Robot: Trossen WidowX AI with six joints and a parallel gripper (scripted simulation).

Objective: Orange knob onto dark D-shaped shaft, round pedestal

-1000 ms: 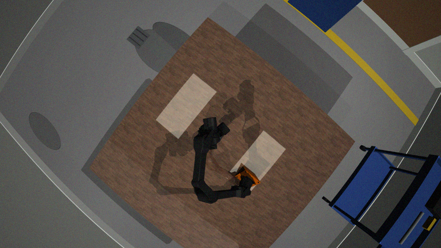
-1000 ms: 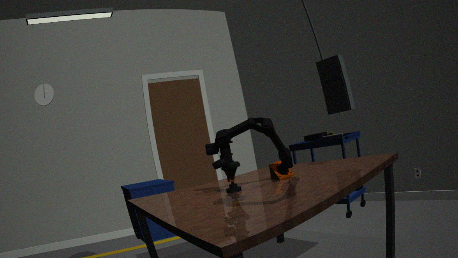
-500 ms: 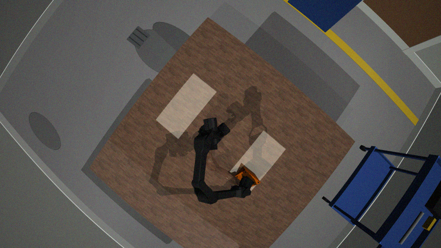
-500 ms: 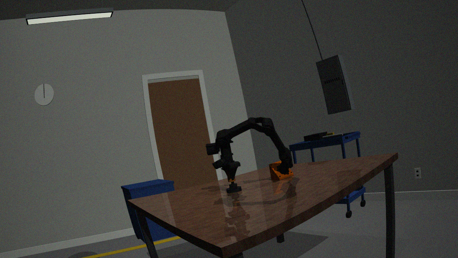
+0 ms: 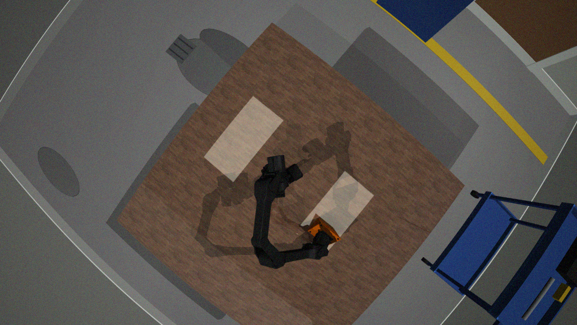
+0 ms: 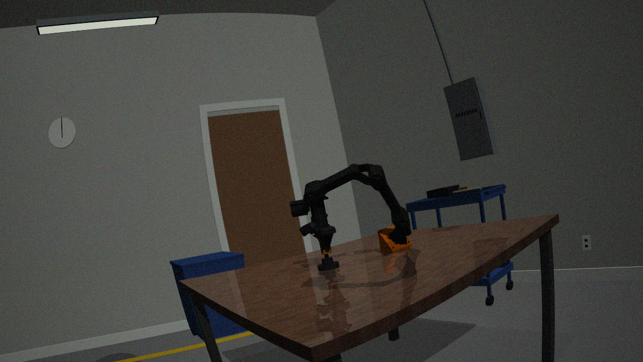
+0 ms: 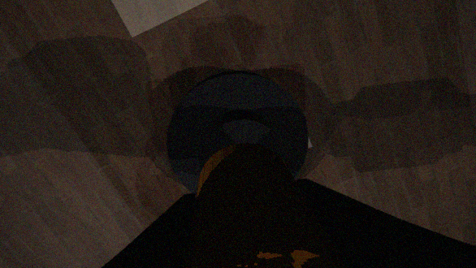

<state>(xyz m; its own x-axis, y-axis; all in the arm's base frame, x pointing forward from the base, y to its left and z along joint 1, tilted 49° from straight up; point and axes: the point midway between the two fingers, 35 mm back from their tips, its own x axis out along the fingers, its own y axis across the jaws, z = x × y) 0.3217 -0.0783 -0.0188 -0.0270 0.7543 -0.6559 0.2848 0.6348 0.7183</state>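
The round dark pedestal lies 40 mm below my gripper tip. Also, from my gripper tip: orange knob (20 mm above).
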